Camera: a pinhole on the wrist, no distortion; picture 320 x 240 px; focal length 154.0 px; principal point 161.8 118.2 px. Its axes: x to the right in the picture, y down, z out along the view. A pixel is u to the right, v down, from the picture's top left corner.
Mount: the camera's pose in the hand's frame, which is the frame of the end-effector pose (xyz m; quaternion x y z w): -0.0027 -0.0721 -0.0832 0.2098 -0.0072 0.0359 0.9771
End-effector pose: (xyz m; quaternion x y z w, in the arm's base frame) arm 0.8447 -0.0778 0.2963 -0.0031 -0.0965 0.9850 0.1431
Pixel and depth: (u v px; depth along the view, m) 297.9 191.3 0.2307
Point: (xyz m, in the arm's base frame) 0.6688 -0.0067 0.4853
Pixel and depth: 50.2 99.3 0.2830
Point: 1.1012 0.0549 0.4883
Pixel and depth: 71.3 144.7 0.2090
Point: 1.0006 -0.0108 0.4354
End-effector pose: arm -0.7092 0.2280 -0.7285 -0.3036 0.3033 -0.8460 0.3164
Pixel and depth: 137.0 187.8 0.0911
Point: -0.7109 0.2823 -0.6732
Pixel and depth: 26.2 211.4 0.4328
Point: -0.1875 0.4089 -0.5740
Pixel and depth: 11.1 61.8 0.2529
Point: -0.5850 0.5401 -0.5467
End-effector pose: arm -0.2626 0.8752 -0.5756 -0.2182 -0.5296 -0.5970 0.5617
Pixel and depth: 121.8 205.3 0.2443
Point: -0.3528 1.0692 -0.5934
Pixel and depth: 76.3 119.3 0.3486
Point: -0.4897 1.1197 -0.7513
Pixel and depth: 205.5 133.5 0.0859
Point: -0.3565 0.8465 -0.5957
